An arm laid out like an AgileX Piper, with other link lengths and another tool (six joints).
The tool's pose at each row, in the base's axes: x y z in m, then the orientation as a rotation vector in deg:
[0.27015 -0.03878 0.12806 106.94 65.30 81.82]
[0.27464 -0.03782 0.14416 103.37 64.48 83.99]
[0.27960 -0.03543 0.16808 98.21 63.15 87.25]
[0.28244 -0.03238 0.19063 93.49 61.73 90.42]
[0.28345 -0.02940 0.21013 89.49 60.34 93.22]
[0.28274 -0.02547 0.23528 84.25 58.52 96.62]
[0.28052 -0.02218 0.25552 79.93 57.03 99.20]
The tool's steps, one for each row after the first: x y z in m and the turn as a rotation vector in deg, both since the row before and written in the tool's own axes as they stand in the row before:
[0.00939 0.01385 -0.00059 -2.66 1.77 -1.01]
[0.01433 0.01990 -0.00105 -3.87 2.72 -1.28]
[0.01378 0.01831 -0.00081 -3.60 2.67 -0.91]
[0.01202 0.01566 -0.00054 -3.11 2.36 -0.58]
[0.01555 0.02015 -0.00095 -4.00 3.05 -0.78]
[0.01263 0.01630 -0.00058 -3.23 2.47 -0.67]

